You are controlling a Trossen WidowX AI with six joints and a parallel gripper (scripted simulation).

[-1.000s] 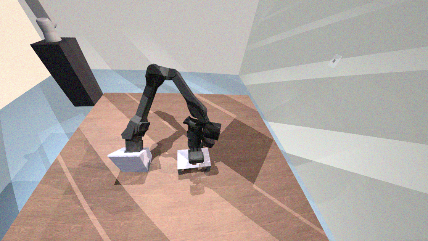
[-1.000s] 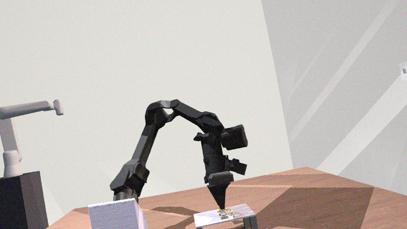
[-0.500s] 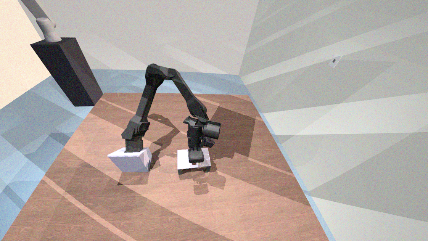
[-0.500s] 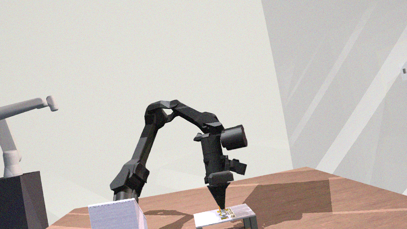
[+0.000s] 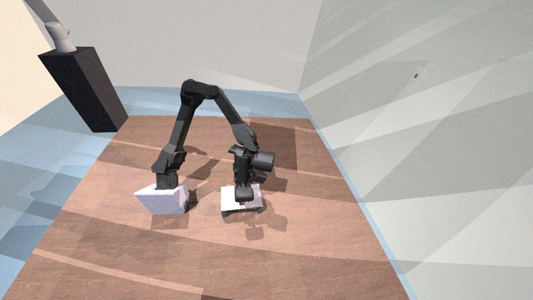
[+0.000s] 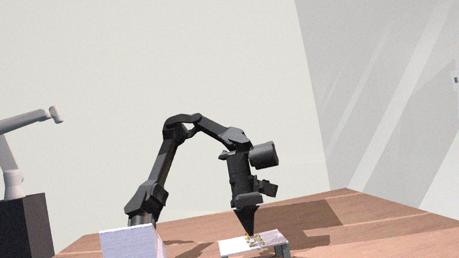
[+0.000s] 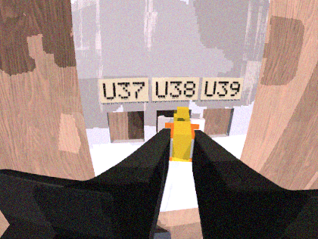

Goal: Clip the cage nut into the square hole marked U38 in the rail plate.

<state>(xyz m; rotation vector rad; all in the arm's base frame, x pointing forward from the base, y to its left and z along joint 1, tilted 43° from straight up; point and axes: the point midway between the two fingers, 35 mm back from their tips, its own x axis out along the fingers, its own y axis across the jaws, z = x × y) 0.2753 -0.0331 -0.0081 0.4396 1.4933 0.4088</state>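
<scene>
The cage nut is 1 cm below my gripper tip.
</scene>
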